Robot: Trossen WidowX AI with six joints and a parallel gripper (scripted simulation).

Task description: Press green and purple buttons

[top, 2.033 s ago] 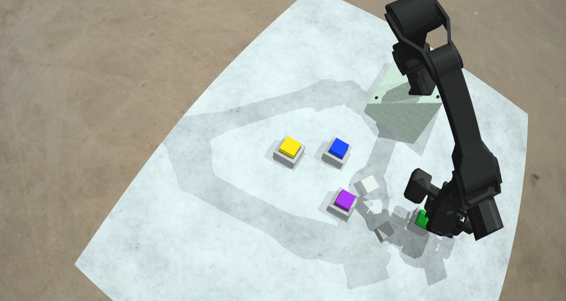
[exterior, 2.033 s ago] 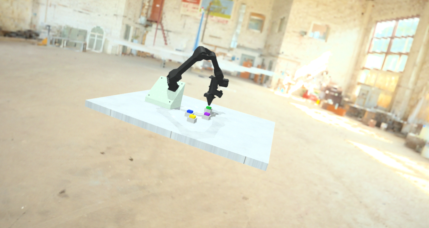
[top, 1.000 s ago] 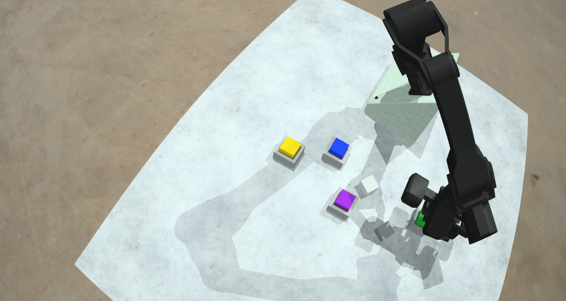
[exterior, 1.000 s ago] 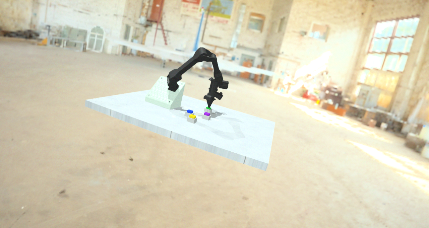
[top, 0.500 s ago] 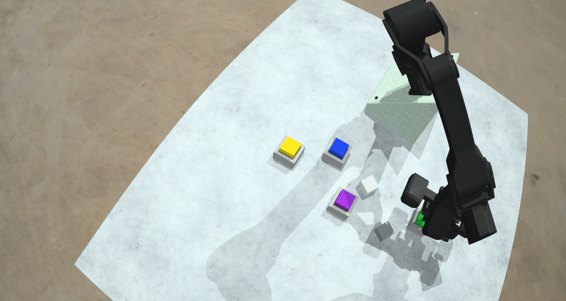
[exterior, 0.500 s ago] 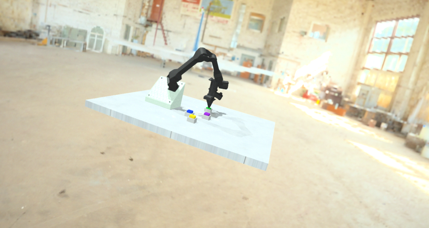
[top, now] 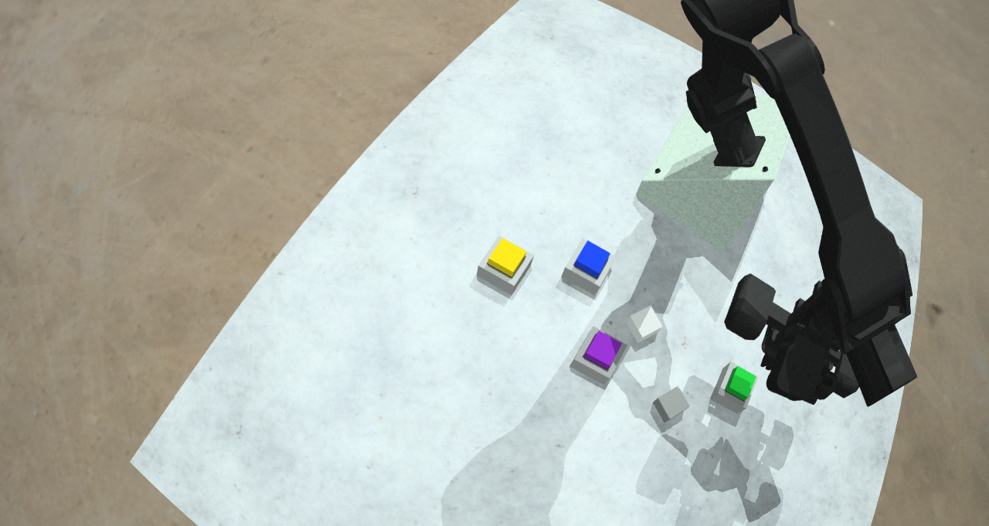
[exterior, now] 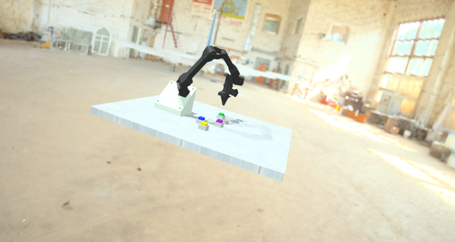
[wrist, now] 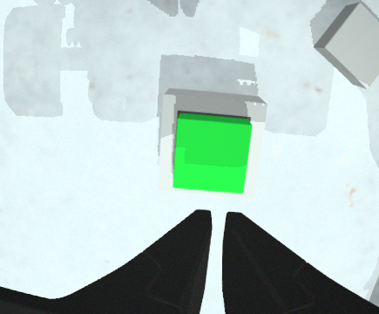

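Right now the purple button is 7 cm ahead of my gripper tip, 18 cm to the right of it and 7 cm below it. Also, from my gripper tip: green button: 7 cm below; white block: 15 cm to the right, 9 cm below; grey block: 7 cm ahead, 7 cm to the right, 9 cm below.
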